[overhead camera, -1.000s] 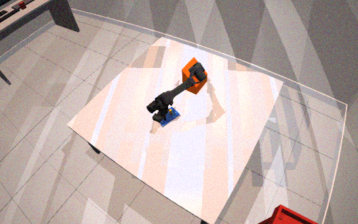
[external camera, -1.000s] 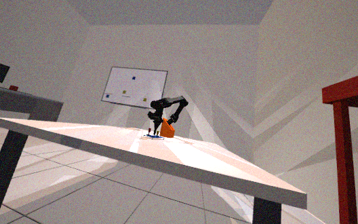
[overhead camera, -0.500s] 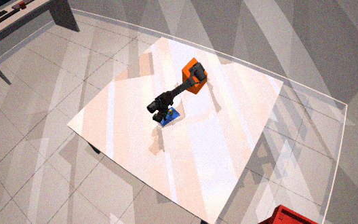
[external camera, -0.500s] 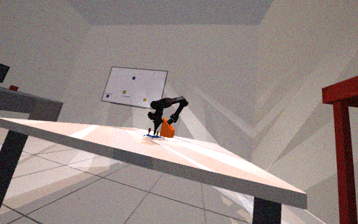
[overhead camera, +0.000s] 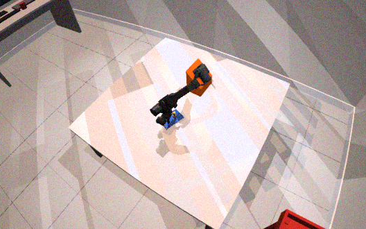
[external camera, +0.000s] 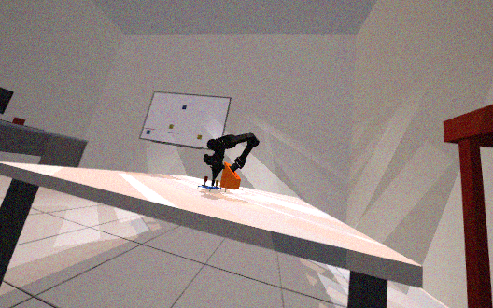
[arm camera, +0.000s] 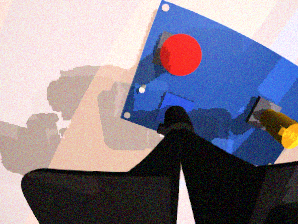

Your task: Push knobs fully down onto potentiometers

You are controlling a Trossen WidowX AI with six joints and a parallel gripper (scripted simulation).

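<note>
Now: gripper tip 7 cm past the yellow knob, 2 cm above it and 1 cm to the left of it.
</note>
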